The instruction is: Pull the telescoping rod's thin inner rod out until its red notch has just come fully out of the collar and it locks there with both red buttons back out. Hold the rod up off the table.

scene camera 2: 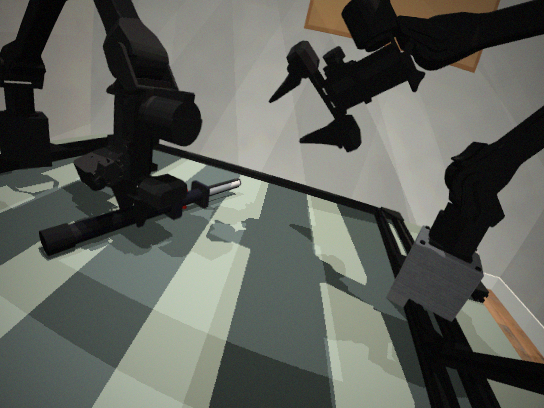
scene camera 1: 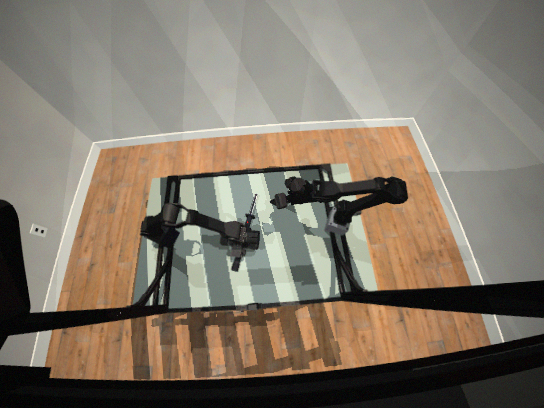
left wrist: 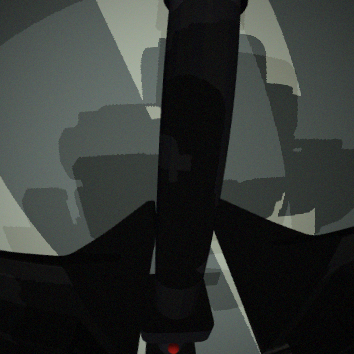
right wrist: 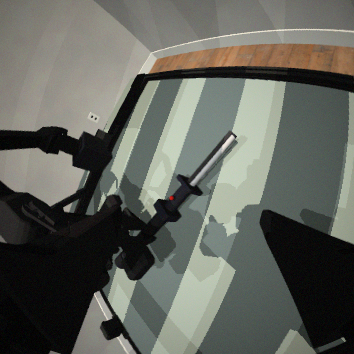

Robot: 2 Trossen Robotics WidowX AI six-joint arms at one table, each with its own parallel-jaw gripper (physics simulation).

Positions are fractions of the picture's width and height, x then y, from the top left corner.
Labels:
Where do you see a telescoping rod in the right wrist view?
0.47, 0.59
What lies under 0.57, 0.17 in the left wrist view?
A telescoping rod.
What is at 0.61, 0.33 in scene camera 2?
My right gripper.

